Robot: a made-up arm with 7 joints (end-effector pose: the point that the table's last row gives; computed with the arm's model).
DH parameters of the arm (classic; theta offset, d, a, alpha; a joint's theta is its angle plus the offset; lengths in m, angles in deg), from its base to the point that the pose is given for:
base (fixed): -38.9 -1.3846 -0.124 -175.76
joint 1: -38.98 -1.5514 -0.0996 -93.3
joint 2: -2.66 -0.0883 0.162 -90
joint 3: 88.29 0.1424 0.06 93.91
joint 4: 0 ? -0.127 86.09
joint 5: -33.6 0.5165 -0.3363 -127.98
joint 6: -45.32 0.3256 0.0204 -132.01
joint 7: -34.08 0.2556 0.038 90
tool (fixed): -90 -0.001 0 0
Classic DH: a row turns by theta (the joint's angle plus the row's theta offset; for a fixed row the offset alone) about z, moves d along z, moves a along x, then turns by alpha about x.
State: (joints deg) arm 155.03 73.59 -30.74 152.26 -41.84 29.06 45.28
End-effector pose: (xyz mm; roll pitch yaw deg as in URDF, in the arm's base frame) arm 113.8 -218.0 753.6 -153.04 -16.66 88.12
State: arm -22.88 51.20 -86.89 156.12 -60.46 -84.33 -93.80
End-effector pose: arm -498.8 -244.7 806.7 -81.01 58.64 -46.85
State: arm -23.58 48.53 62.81 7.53 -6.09 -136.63 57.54
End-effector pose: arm 208.7 540.4 224.4 77.65 -44.76 -157.91
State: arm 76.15 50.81 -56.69 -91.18 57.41 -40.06 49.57
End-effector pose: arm -480.3 443.9 408.0 -35.71 -72.49 105.61
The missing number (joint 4, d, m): -0.0311
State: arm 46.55 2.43 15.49 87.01 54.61 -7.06 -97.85
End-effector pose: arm 92.8 322.6 -10.9 172.99 60.96 -46.82
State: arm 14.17 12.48 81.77 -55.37 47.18 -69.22 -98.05
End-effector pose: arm 390.7 0.8 420.5 -84.43 -69.44 130.84
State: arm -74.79 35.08 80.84 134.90 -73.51 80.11 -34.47
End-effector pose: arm -751.5 -99.3 363.4 -2.65 -50.02 -27.09
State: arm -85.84 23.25 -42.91 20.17 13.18 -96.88 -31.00
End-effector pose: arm 5.1 406.1 -106.6 28.88 -36.71 -43.50
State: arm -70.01 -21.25 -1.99 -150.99 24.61 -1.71 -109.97
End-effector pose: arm -340.5 407.1 550.1 -39.36 16.35 88.62
